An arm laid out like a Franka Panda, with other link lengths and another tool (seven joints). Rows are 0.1 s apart.
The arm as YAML. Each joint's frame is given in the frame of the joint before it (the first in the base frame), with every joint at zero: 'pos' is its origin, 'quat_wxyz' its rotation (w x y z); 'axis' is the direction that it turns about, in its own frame. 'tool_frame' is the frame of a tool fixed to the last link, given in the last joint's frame.
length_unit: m
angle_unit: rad
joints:
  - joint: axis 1
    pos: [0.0, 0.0, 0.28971]
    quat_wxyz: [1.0, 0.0, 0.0, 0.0]
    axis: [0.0, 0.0, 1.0]
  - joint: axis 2
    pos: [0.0, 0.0, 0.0]
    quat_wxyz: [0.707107, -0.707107, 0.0, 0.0]
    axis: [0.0, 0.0, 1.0]
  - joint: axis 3
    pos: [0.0, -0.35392, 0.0]
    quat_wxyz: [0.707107, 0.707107, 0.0, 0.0]
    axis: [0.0, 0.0, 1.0]
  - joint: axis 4
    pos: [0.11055, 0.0, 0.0]
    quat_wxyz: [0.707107, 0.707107, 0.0, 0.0]
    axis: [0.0, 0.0, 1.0]
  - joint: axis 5
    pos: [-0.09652, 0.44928, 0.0]
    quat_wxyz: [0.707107, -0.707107, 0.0, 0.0]
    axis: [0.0, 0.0, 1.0]
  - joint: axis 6
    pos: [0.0, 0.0, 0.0]
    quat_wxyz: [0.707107, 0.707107, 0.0, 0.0]
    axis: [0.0, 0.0, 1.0]
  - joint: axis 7
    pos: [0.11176, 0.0, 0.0]
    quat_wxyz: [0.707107, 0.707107, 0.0, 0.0]
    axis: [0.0, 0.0, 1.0]
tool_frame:
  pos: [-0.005, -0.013, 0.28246]
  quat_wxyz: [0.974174, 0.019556, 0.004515, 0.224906]
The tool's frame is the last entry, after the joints.
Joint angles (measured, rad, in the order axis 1, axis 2, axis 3, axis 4, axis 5, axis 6, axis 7), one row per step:
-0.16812, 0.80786, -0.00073, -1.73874, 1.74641, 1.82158, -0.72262
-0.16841, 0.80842, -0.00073, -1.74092, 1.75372, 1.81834, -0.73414
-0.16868, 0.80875, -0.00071, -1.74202, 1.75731, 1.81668, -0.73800
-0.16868, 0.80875, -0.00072, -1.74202, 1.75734, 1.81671, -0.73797
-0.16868, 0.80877, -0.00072, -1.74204, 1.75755, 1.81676, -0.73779
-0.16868, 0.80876, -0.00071, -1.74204, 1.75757, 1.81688, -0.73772
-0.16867, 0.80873, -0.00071, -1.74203, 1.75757, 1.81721, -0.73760
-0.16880, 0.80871, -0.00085, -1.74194, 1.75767, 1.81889, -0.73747
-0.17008, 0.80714, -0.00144, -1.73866, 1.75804, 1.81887, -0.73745
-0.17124, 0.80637, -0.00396, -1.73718, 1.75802, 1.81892, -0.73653
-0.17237, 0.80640, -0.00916, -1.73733, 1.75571, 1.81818, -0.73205
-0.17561, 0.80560, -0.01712, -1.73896, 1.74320, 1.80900, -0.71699
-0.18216, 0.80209, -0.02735, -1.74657, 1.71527, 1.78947, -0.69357
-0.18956, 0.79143, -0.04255, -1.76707, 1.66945, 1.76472, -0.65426
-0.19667, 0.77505, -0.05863, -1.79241, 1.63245, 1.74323, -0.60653
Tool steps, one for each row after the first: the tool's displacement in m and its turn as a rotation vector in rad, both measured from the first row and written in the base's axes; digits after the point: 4 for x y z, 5 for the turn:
-0.0001, 0.0000, 0.0002, 0.00196, -0.00929, -0.00332
-0.0001, -0.0001, 0.0003, 0.00377, -0.01219, -0.00525
-0.0001, -0.0001, 0.0003, 0.00377, -0.01215, -0.00530
0.0000, -0.0002, 0.0003, 0.00393, -0.01196, -0.00552
0.0000, -0.0002, 0.0003, 0.00388, -0.01187, -0.00561
0.0000, -0.0002, 0.0003, 0.00367, -0.01170, -0.00579
0.0002, -0.0008, -0.0001, 0.00236, -0.01115, -0.00702
0.0023, -0.0026, 0.0027, 0.00135, -0.01589, -0.00900
0.0033, -0.0056, 0.0035, -0.00048, -0.01697, -0.01199
0.0031, -0.0102, 0.0024, -0.00290, -0.01219, -0.01485
0.0002, -0.0162, 0.0012, -0.00159, 0.00145, -0.00984
-0.0081, -0.0232, -0.0007, 0.00188, 0.02514, 0.00766
-0.0239, -0.0318, -0.0051, 0.00421, 0.07159, 0.03586
-0.0386, -0.0419, -0.0065, 0.01204, 0.12615, 0.05244

